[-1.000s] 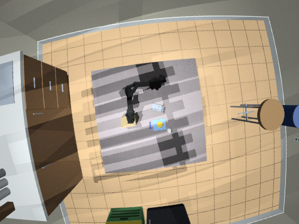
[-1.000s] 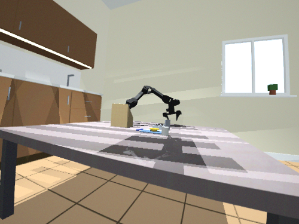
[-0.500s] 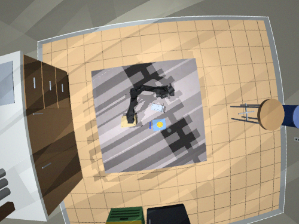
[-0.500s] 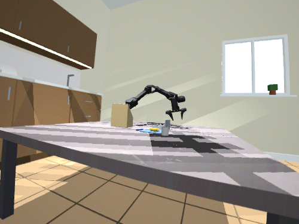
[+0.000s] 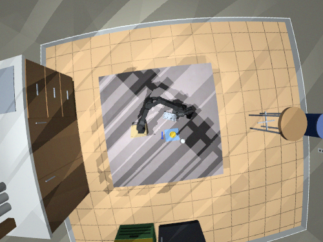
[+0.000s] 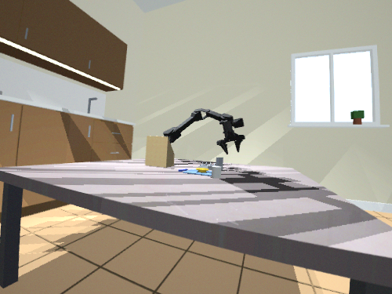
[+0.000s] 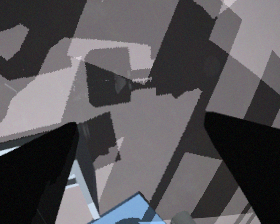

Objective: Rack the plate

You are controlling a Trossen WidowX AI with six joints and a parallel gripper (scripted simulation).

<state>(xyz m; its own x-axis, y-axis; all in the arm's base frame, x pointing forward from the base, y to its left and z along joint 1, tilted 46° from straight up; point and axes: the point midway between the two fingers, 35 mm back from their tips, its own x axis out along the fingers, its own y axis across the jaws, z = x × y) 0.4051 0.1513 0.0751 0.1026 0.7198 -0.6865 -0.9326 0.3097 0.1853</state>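
The plate is 100 mm behind my gripper tip, 230 mm to the right of it and 90 mm below it. Also, from my gripper tip: dish rack 130 mm behind, 30 mm to the right, 80 mm below; then blue utensil 220 mm behind, 240 mm to the right, 100 mm below.
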